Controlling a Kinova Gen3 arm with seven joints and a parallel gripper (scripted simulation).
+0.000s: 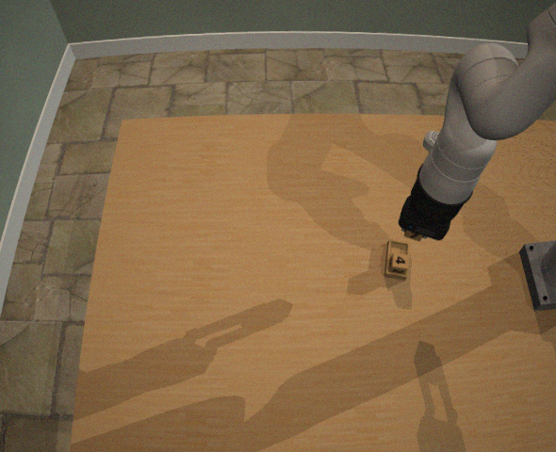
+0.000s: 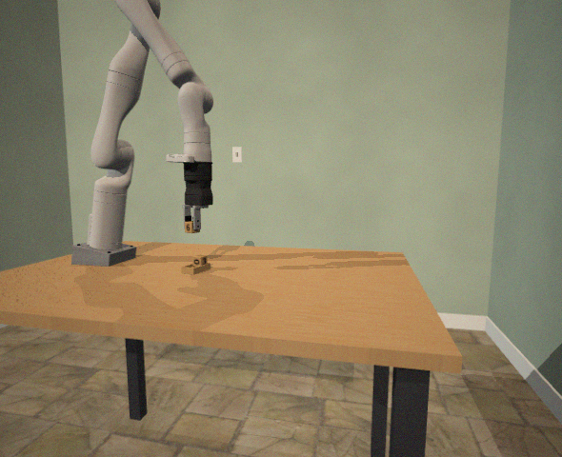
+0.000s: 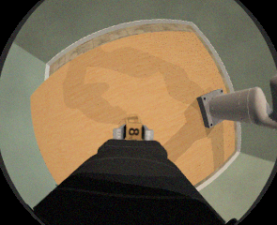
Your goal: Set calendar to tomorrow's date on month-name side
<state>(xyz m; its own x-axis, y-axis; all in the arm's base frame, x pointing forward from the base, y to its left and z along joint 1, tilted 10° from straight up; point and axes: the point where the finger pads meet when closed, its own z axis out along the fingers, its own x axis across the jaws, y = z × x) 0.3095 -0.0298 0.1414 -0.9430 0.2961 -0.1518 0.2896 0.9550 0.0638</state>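
Now: hand 130 mm above the tray and 10 mm to the right of it.
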